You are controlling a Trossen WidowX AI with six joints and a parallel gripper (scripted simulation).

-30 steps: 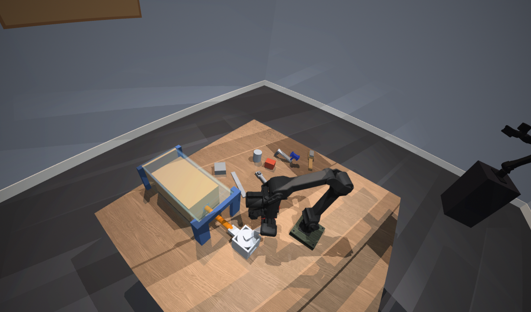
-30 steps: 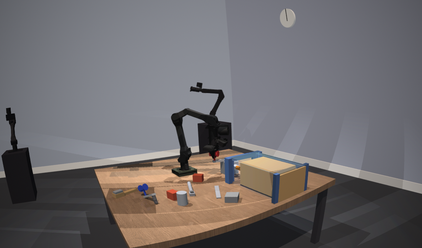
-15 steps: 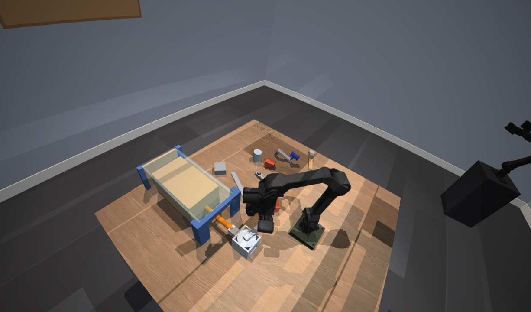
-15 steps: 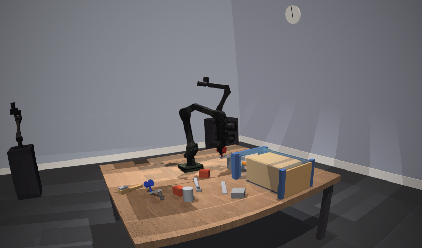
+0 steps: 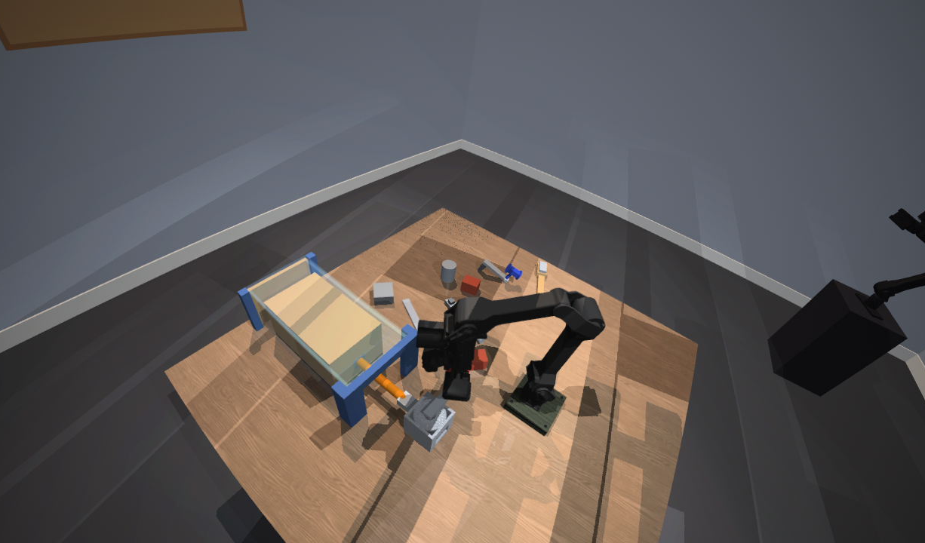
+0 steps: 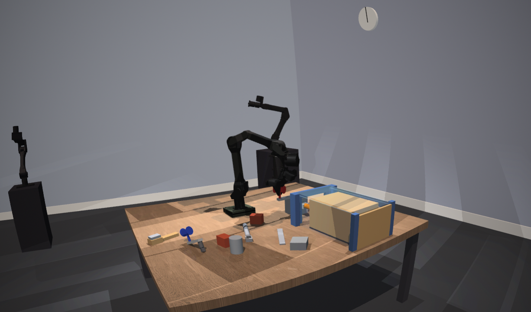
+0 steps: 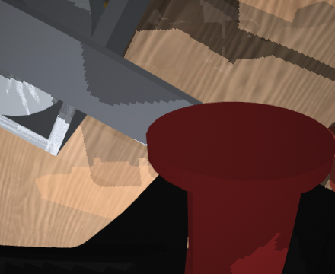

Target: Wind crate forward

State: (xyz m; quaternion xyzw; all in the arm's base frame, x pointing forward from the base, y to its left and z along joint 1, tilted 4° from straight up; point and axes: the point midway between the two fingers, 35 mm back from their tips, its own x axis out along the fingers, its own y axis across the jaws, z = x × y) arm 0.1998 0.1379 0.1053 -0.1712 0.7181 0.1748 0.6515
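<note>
Right now my gripper tip is 4 cm to the right of the winch handle and 1 cm above it. The rest, counted from my gripper tip: red knob 2 cm above; grey winch 1 cm behind, 9 cm to the left, 8 cm below; blue frame 17 cm ahead, 9 cm to the left, 1 cm below.
</note>
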